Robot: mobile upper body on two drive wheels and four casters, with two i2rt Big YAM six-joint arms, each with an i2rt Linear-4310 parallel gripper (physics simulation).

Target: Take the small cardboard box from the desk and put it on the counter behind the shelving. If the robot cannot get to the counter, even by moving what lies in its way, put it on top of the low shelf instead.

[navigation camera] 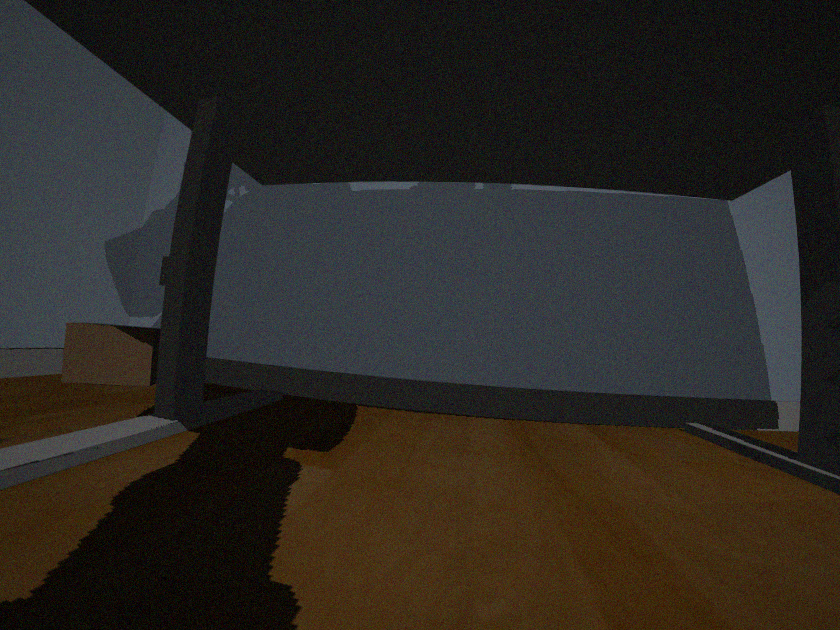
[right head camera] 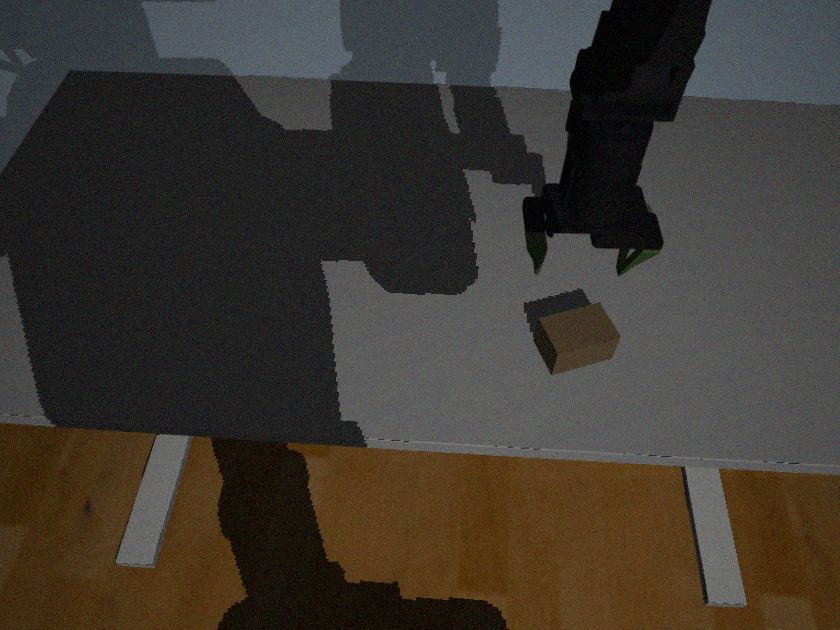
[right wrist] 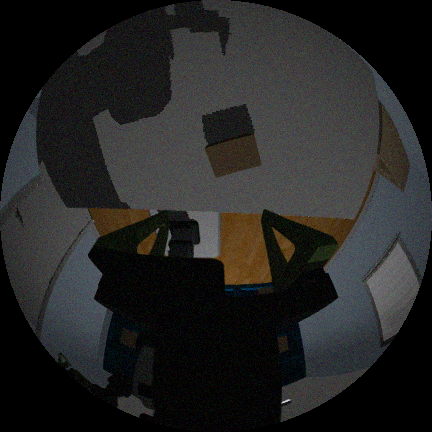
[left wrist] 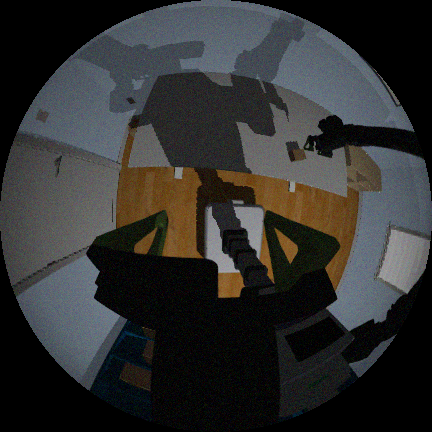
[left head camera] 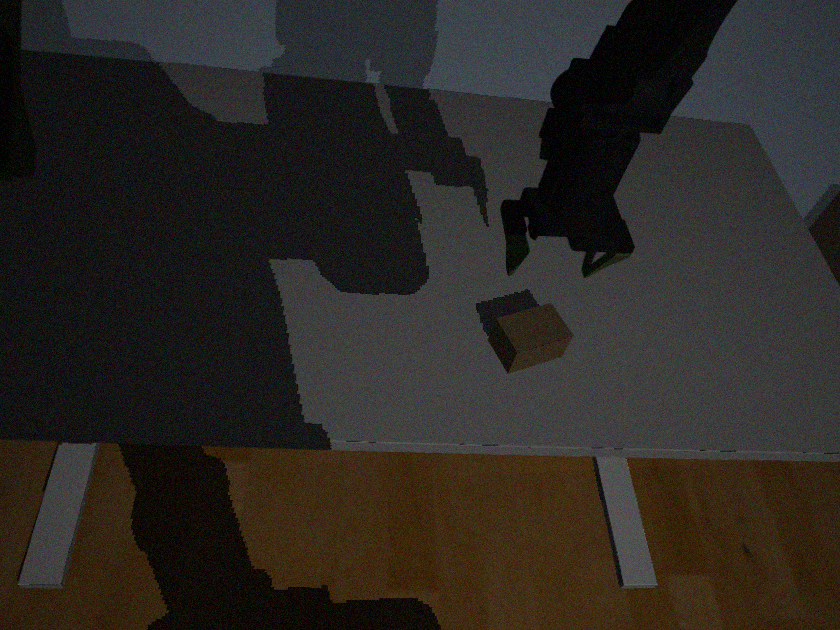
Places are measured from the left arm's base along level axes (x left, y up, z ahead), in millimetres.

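Pixels of known places: left gripper, fingertip midpoint: (left wrist: 215, 215); right gripper, fingertip midpoint: (right head camera: 577, 271) (right wrist: 215, 214) (left wrist: 310, 150) (left head camera: 546, 272).
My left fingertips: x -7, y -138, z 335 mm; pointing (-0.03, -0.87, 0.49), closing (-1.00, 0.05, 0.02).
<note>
For each thing: its top centre in the pictures, then the offset to it from my left fingertips. "spot": a spot on its surface instead. Level surfaces: height alone.
- small cardboard box, middle of its top: (right head camera: 579, 327) (left head camera: 534, 326) (right wrist: 233, 155) (left wrist: 299, 153) dx -479, dy -502, dz +296 mm
- grey-white desk, its level: dy -552 mm
- desk leg, surface spot: (navigation camera: 186, 271) spot: dx +285, dy -960, dz +531 mm
The small cardboard box (left head camera: 533, 333) (right head camera: 578, 332) (left wrist: 298, 154) (right wrist: 233, 155) sits on the grey-white desk (left head camera: 712, 352) (right head camera: 739, 352) (left wrist: 325, 175) (right wrist: 310, 100), right of the robot's large shadow. My right gripper (left head camera: 546, 273) (right head camera: 578, 273) (right wrist: 215, 214) is open and empty. In both head views its fingertips are just above the box in the picture, apart from it. My left gripper (left wrist: 215, 215) is open and empty, away from the box; its fingers do not show in the left head view, where a dark part of the left arm stands at the left edge. The counter is not identifiable.
A wooden shelf unit (left wrist: 370, 167) (right wrist: 395, 142) stands beyond the desk's right end. Blue shelving with boxes (left wrist: 107, 372) (right wrist: 295, 357) shows low in the wrist views. A cardboard box (navigation camera: 108, 356) lies on the floor left of a desk leg (navigation camera: 186, 271). White desk feet (left head camera: 625, 522) (right head camera: 715, 535) reach over the floor.
</note>
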